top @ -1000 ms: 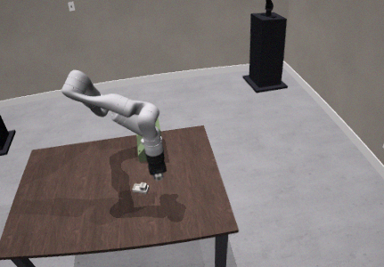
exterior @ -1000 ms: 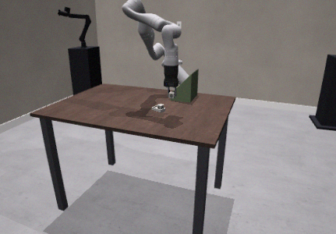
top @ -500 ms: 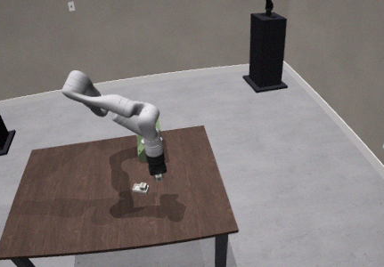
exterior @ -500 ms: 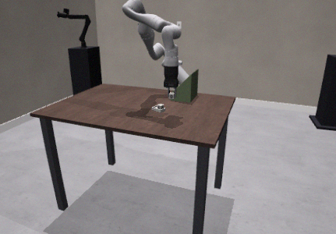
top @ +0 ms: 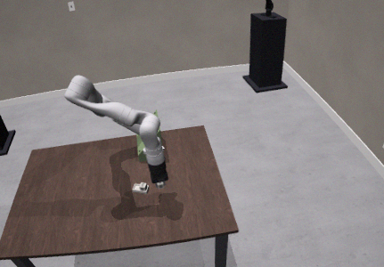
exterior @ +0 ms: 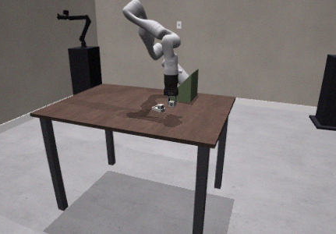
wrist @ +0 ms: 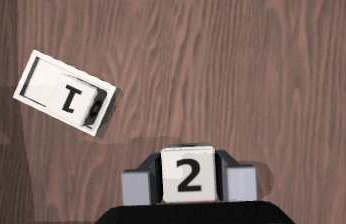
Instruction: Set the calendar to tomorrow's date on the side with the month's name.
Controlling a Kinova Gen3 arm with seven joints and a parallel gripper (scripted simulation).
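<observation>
My gripper is now 5 cm past the white cube, 8 cm to the left of it and 5 cm above it. The rest, counted from my hand: white calendar tray 5 cm behind, 10 cm to the right, 7 cm below; digit cube 1 cm below.
</observation>
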